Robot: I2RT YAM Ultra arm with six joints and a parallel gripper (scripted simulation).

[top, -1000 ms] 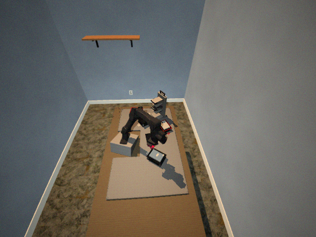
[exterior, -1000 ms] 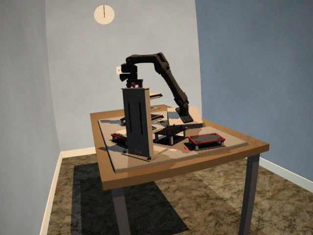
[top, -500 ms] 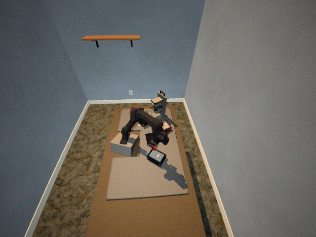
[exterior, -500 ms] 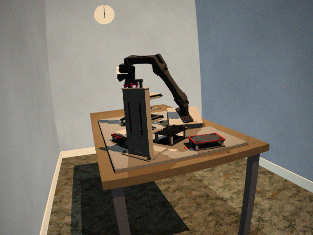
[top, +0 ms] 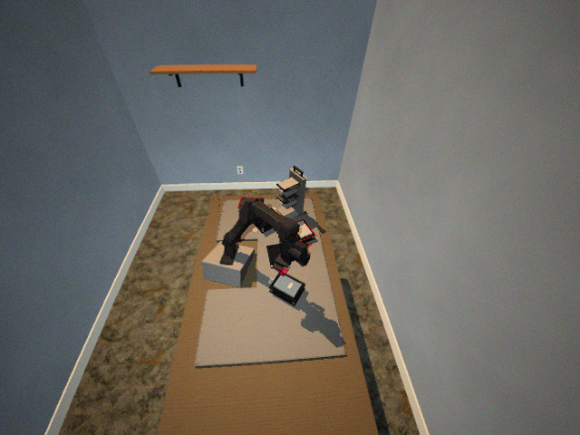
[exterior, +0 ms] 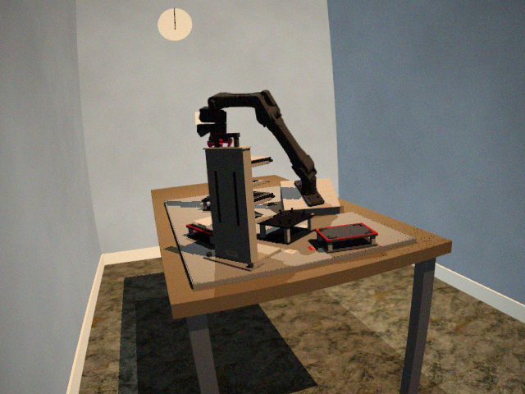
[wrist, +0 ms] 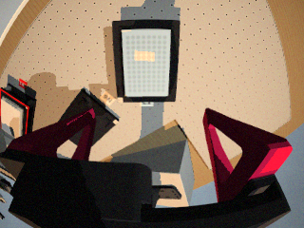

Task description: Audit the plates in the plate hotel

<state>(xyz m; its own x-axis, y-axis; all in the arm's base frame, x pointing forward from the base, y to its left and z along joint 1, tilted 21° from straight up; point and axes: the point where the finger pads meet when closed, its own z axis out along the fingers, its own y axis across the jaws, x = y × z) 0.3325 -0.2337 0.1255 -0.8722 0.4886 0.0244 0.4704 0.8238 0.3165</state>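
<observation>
Right now my hand is 18 cm above the tan well plate. Also, from my hand: dark plate: 2 cm behind, 61 cm to the left, 7 cm below; then grey back panel: 4 cm ahead, 66 cm to the left, 8 cm below; then H1 tag: 12 cm behind, 65 cm to the left, 24 cm below.
</observation>
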